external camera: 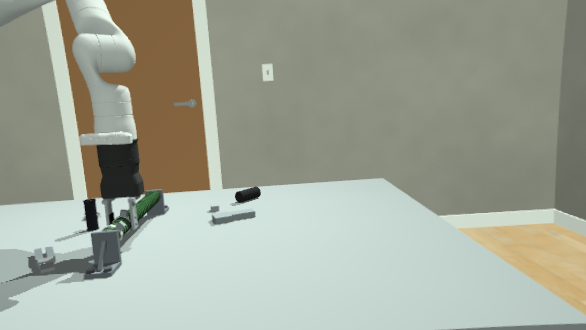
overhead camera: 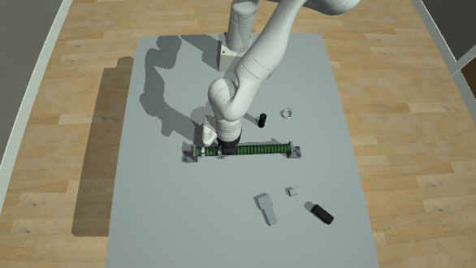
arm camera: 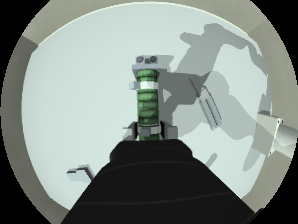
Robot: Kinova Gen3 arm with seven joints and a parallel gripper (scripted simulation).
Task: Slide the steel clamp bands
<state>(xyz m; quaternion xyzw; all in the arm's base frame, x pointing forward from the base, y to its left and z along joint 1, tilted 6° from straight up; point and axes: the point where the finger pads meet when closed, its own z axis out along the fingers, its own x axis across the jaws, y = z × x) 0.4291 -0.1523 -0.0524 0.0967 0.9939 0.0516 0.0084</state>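
The grey stepped tool is 13 cm behind my hand, 5 cm below it and 3 cm to the right of it. The rest, counted from my hand: small grey cube: 21 cm to the left, 19 cm ahead, 5 cm below; black cylinder: 18 cm to the left, 9 cm behind, 2 cm below.
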